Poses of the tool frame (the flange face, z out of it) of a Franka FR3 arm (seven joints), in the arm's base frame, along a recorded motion.
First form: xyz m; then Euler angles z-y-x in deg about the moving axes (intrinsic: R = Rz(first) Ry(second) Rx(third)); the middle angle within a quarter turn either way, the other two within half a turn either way.
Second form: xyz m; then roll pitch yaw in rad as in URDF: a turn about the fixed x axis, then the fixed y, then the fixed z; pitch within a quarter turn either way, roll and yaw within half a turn. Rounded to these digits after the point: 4 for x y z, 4 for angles.
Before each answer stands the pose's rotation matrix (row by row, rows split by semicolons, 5 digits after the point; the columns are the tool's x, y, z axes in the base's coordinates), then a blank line. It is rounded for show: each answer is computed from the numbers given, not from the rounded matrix.
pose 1, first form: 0.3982 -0.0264 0.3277 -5.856 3.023 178.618
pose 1, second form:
0.99340 -0.10073 -0.05491; -0.10189 -0.99462 -0.01861; -0.05274 0.02408 -0.99832

0.3982 -0.0264 0.3277 3.1175 0.0528 -0.1022
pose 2, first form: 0.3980 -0.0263 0.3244 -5.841 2.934 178.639
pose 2, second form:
0.99350 -0.10053 -0.05332; -0.10163 -0.99465 -0.01842; -0.05119 0.02372 -0.99841

0.3980 -0.0263 0.3244 3.1178 0.0512 -0.1019
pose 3, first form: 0.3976 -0.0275 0.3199 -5.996 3.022 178.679
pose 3, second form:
0.99315 -0.10322 -0.05483; -0.10431 -0.99439 -0.01742; -0.05272 0.02302 -0.99834

0.3976 -0.0275 0.3199 3.1185 0.0527 -0.1046
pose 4, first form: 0.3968 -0.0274 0.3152 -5.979 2.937 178.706
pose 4, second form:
0.99325 -0.10299 -0.05330; -0.10403 -0.99443 -0.01712; -0.05124 0.02255 -0.99843

0.3968 -0.0274 0.3152 3.1190 0.0513 -0.1044
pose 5, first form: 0.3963 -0.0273 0.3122 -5.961 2.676 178.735
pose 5, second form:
0.99351 -0.10280 -0.04872; -0.10374 -0.99446 -0.01711; -0.04669 0.02205 -0.99867

0.3963 -0.0273 0.3122 3.1195 0.0467 -0.1040
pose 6, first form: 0.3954 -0.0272 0.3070 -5.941 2.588 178.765
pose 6, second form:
0.99361 -0.10251 -0.04713; -0.10340 -0.99450 -0.01676; -0.04515 0.02153 -0.99875

0.3954 -0.0272 0.3070 3.1200 0.0452 -0.1037
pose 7, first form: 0.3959 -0.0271 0.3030 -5.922 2.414 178.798
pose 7, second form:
0.99378 -0.10227 -0.04405; -0.10308 -0.99454 -0.01652; -0.04212 0.02096 -0.99889

0.3959 -0.0271 0.3030 3.1206 0.0421 -0.1034
